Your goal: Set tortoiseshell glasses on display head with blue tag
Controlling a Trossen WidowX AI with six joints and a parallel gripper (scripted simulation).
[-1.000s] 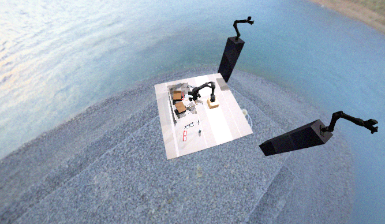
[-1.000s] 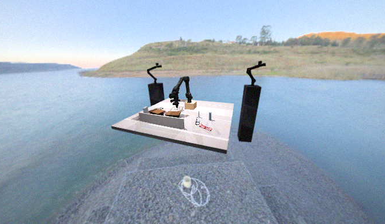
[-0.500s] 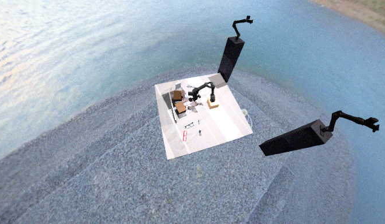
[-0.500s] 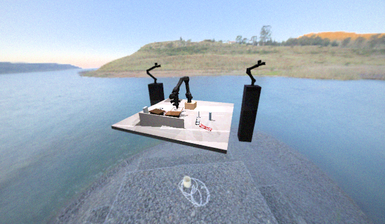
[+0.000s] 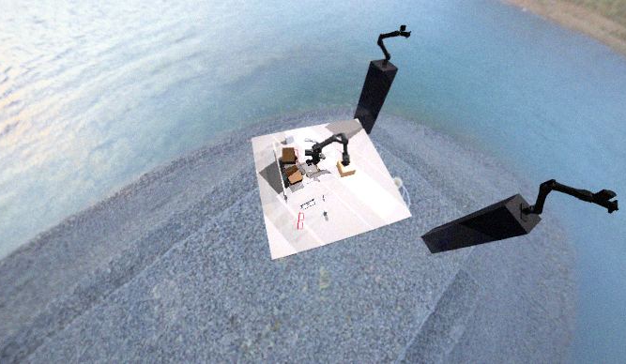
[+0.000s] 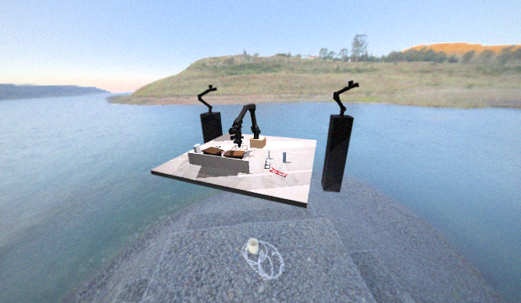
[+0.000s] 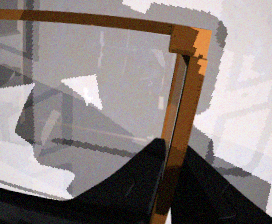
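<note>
My gripper tip is now 21 cm short of the brown display head, 3 cm to the right of it and 1 cm above it.
</note>
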